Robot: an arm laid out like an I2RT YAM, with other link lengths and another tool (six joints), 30 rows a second.
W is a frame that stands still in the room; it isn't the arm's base.
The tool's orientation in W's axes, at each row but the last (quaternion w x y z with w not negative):
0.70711 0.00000 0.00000 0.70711
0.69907 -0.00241 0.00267 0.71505
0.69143 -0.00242 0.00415 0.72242
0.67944 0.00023 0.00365 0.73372
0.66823 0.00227 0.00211 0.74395
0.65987 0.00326 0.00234 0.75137
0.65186 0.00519 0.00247 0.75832
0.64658 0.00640 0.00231 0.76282
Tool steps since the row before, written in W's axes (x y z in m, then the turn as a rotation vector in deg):
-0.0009 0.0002 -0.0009 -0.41 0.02 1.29
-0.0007 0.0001 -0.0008 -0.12 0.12 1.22
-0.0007 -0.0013 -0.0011 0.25 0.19 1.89
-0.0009 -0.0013 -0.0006 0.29 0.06 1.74
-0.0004 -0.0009 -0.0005 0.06 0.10 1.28
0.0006 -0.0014 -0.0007 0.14 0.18 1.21
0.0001 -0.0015 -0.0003 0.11 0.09 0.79
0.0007 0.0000 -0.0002 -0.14 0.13 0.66
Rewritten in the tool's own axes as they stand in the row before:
0.0002 0.0009 -0.0009 0.02 0.41 1.29
0.0001 0.0007 -0.0008 0.11 0.12 1.22
-0.0013 0.0008 -0.0011 0.16 -0.25 1.89
-0.0012 0.0010 -0.0006 0.03 -0.28 1.74
-0.0009 0.0005 -0.0005 0.09 -0.06 1.28
-0.0015 -0.0004 -0.0007 0.16 -0.15 1.21
-0.0015 0.0001 -0.0003 0.08 -0.11 0.79
-0.0001 -0.0007 -0.0002 0.16 0.12 0.66

